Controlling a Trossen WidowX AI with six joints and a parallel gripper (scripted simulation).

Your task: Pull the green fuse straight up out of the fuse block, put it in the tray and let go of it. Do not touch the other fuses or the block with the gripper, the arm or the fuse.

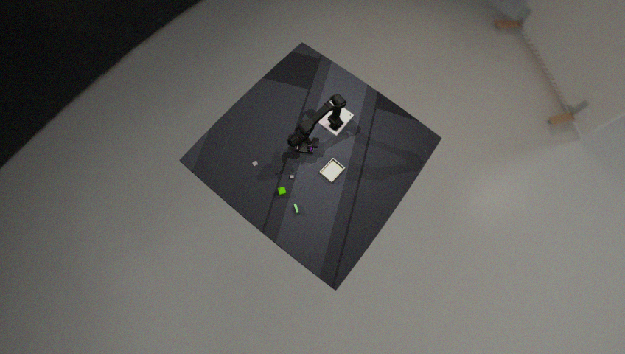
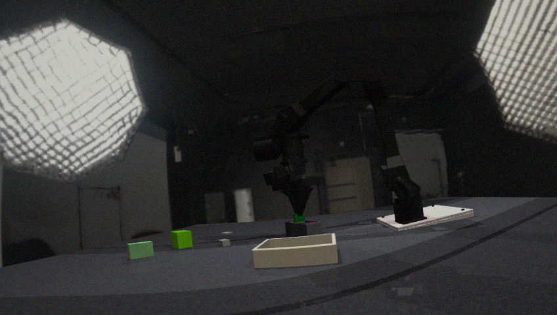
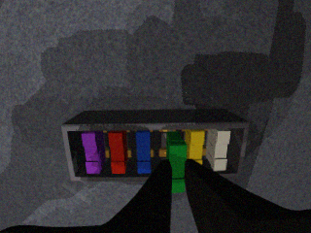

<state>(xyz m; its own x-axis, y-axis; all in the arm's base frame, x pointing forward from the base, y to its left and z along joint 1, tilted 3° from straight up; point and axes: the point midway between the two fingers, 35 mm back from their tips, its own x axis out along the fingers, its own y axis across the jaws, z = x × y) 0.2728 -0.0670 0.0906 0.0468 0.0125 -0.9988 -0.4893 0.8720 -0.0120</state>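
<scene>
Right now the beige tray is 24 cm to the left of my gripper tip and 5 cm below it. Also, from my gripper tip: green fuse (1 cm below).
</scene>
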